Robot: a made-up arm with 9 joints. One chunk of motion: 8 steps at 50 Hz.
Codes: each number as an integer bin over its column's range. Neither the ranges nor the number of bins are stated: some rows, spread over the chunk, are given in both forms.
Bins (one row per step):
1: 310 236 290 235 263 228
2: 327 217 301 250 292 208
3: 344 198 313 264 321 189
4: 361 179 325 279 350 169
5: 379 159 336 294 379 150
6: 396 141 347 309 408 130
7: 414 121 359 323 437 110
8: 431 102 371 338 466 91
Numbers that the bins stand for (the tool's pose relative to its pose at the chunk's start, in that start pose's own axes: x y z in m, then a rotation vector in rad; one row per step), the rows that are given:
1: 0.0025 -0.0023 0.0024 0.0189 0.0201 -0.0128
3: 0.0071 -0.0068 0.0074 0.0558 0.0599 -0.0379
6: 0.0142 -0.0134 0.0147 0.1131 0.1195 -0.0760
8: 0.0190 -0.0180 0.0199 0.1499 0.1592 -0.1012
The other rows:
2: 0.0048 -0.0045 0.0048 0.0380 0.0400 -0.0257
4: 0.0095 -0.0090 0.0100 0.0749 0.0797 -0.0509
5: 0.0119 -0.0113 0.0123 0.0940 0.0996 -0.0631
7: 0.0167 -0.0158 0.0173 0.1309 0.1393 -0.0890

